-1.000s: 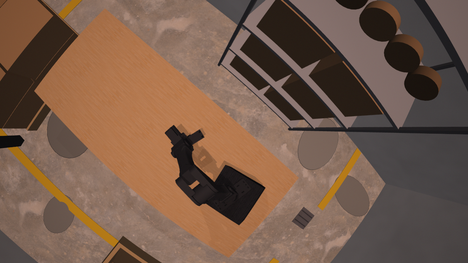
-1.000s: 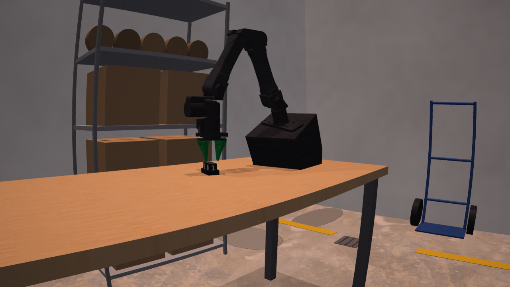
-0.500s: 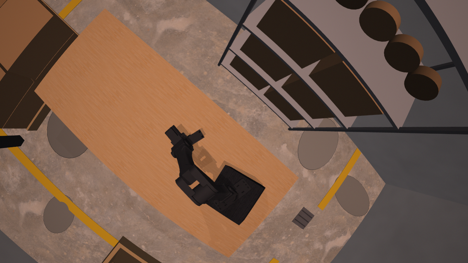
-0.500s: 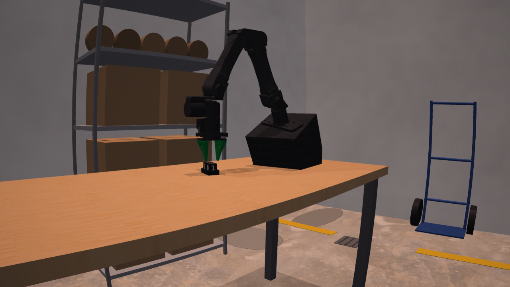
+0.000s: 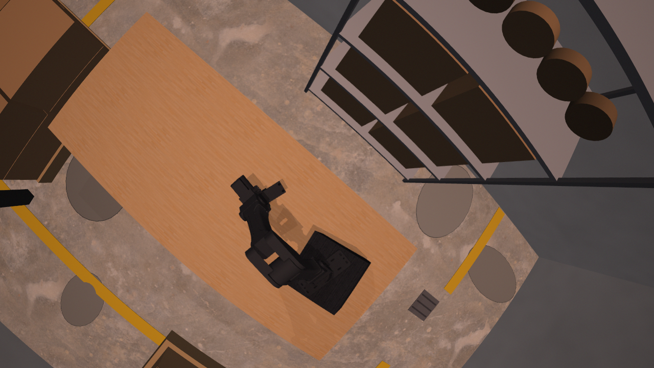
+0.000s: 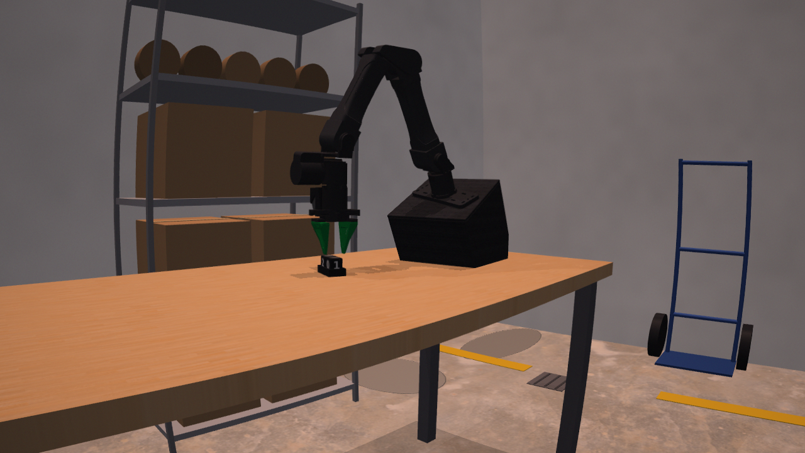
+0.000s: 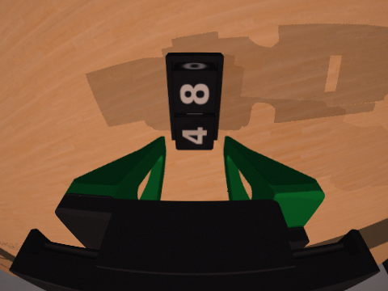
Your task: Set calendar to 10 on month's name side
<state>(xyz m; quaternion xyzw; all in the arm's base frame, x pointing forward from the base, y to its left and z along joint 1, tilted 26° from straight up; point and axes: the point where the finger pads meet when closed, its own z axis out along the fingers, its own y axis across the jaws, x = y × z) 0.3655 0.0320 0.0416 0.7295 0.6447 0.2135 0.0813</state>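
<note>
My hand is 5 cm above the black tray and 2 cm to the left of it.
</note>
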